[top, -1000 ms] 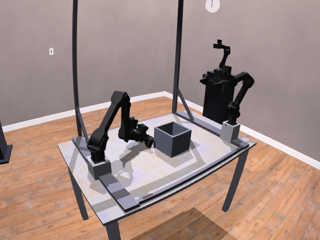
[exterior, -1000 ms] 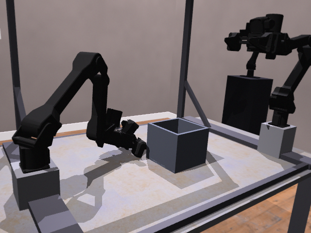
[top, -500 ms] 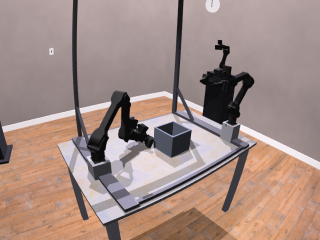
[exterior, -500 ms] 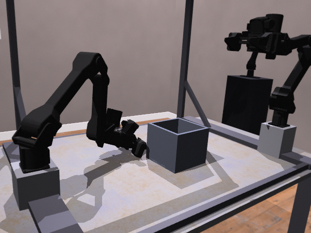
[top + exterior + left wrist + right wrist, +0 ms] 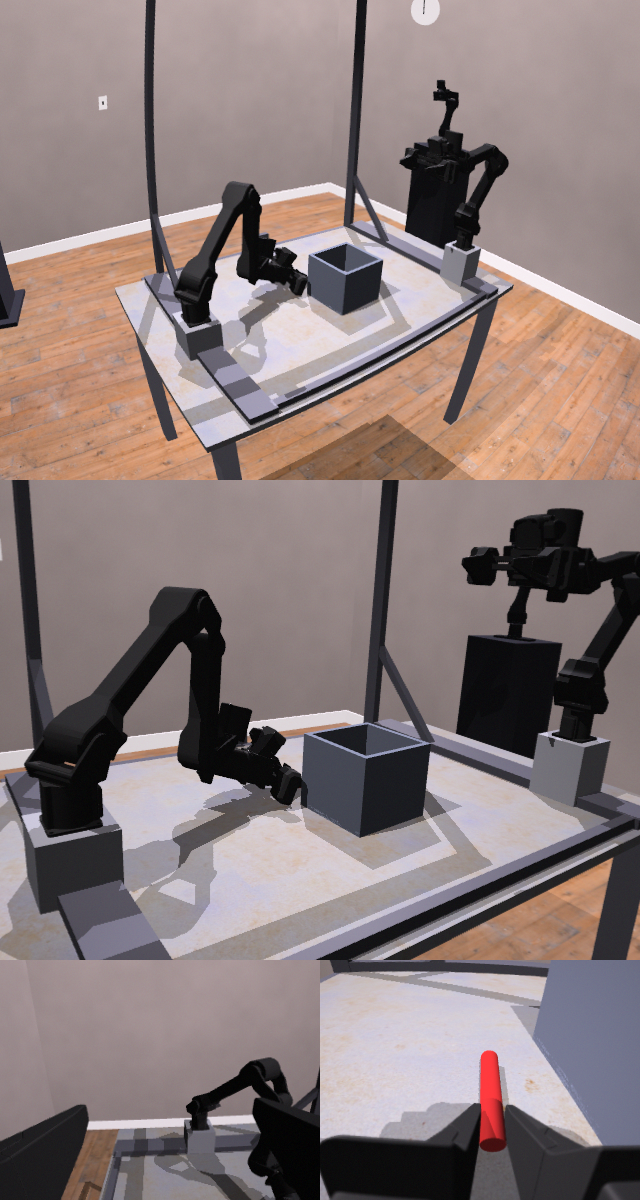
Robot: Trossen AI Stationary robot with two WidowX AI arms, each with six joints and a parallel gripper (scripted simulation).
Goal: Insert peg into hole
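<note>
The red peg is 50 mm to the left of my right hand and 20 mm below it. Also, from my right hand: plate (130 mm ahead, 90 mm to the left, 20 mm above).
</note>
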